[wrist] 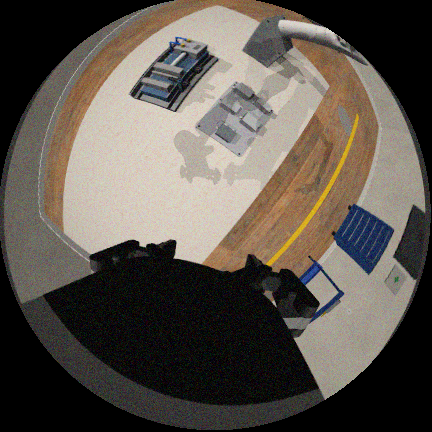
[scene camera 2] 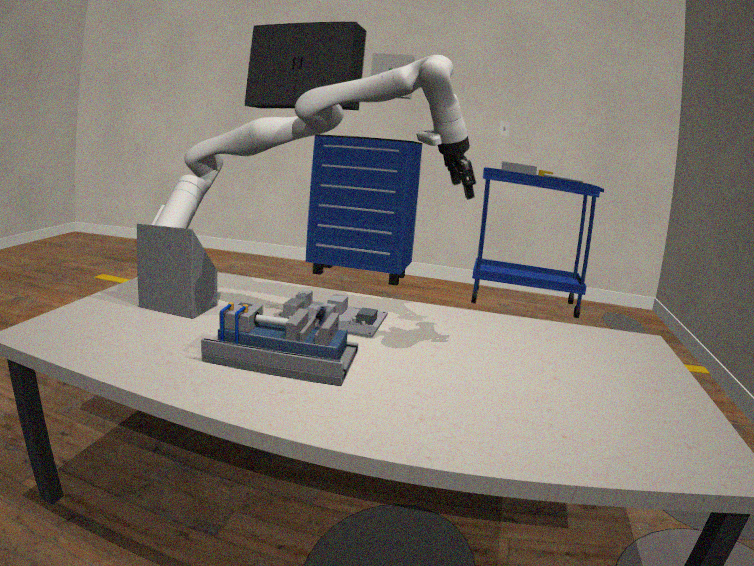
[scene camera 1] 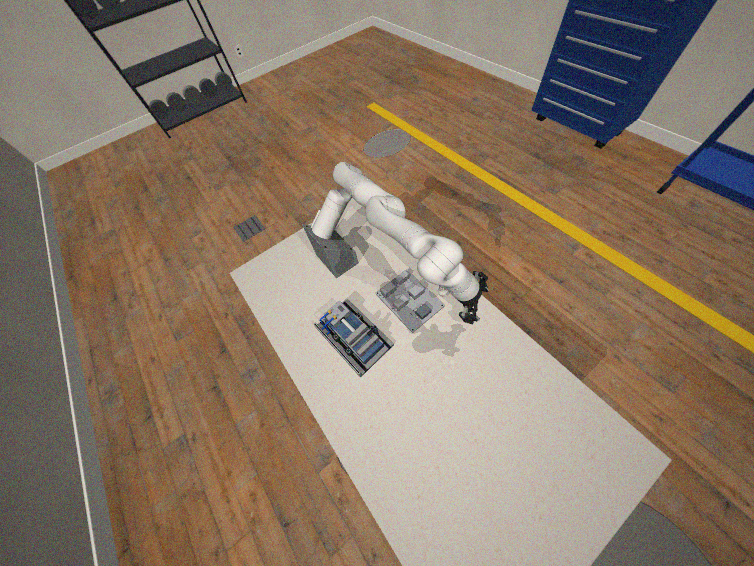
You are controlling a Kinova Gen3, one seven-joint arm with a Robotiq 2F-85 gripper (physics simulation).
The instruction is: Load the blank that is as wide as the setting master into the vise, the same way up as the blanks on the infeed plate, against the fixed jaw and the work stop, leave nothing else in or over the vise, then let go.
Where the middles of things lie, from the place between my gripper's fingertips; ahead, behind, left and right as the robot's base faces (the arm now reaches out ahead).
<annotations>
Now: the grey infeed plate (scene camera 1: 409, 319) 30 cm behind my hand, 2 cm to the right of it and 35 cm below it.
</annotations>
